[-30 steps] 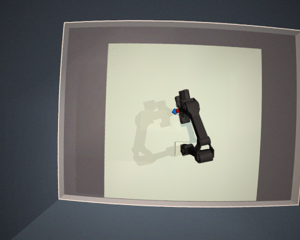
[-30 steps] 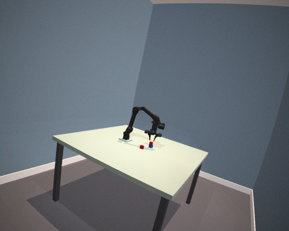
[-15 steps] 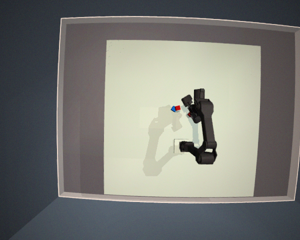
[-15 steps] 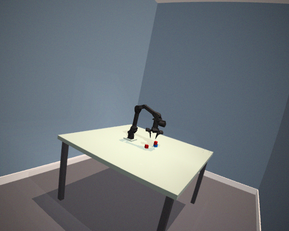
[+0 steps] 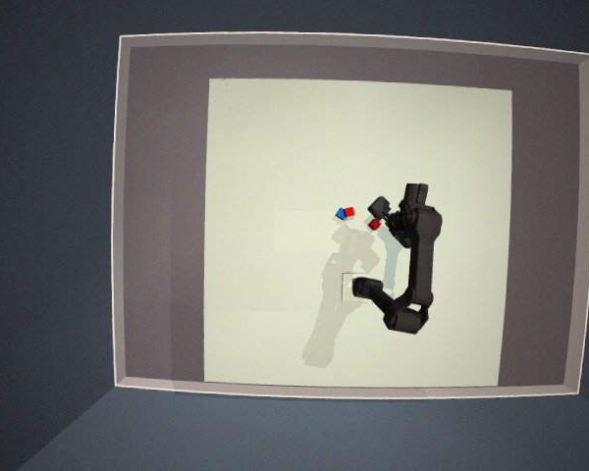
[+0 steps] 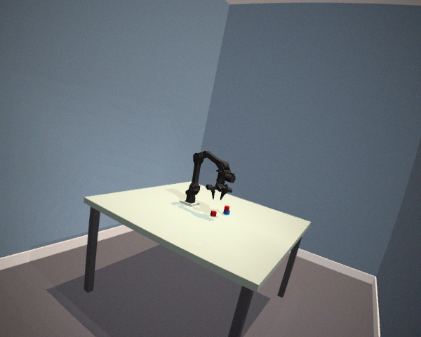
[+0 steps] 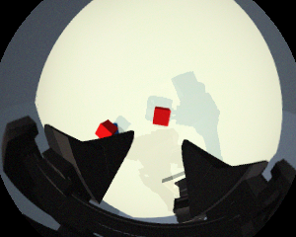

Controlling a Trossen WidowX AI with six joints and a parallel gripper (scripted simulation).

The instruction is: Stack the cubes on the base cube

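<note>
The blue cube is 13 cm to the left of my gripper tip, 11 cm below it and 5 cm ahead of it.
</note>
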